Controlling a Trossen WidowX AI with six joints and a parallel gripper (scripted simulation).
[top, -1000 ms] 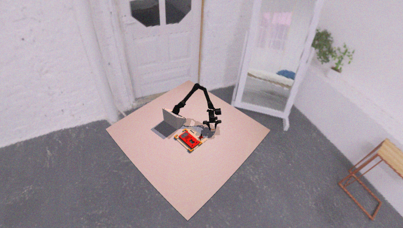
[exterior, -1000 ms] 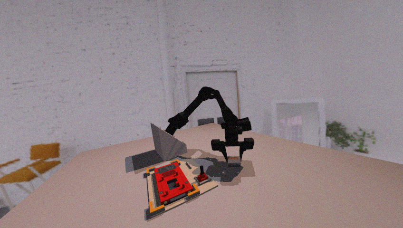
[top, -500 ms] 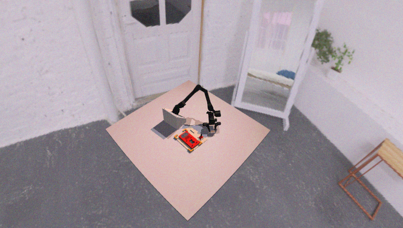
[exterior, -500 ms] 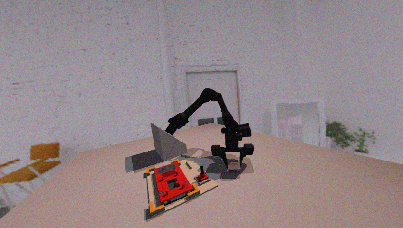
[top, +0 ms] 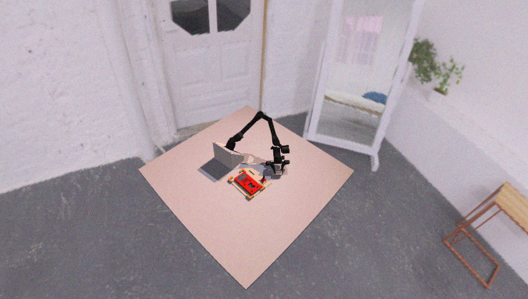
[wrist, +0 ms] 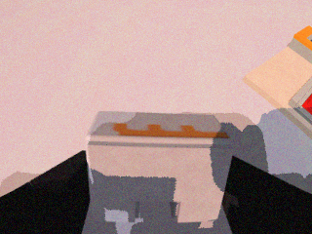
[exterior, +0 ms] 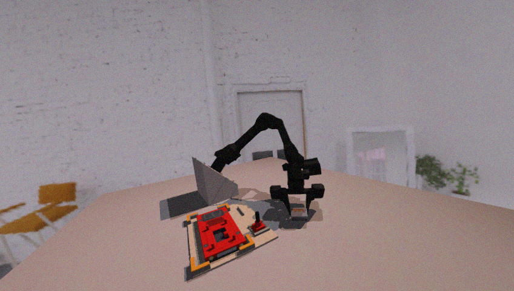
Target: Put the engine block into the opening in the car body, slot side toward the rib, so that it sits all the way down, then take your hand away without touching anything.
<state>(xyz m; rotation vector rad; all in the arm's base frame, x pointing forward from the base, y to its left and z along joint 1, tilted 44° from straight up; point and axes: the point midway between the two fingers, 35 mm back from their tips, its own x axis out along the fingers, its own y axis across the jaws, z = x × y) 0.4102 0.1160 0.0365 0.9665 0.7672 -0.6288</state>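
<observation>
Now: gripper tip right at the engine block. From my gripper tip the other things lie so: black peg (60 mm behind, 120 mm to the right, 10 mm above).
</observation>
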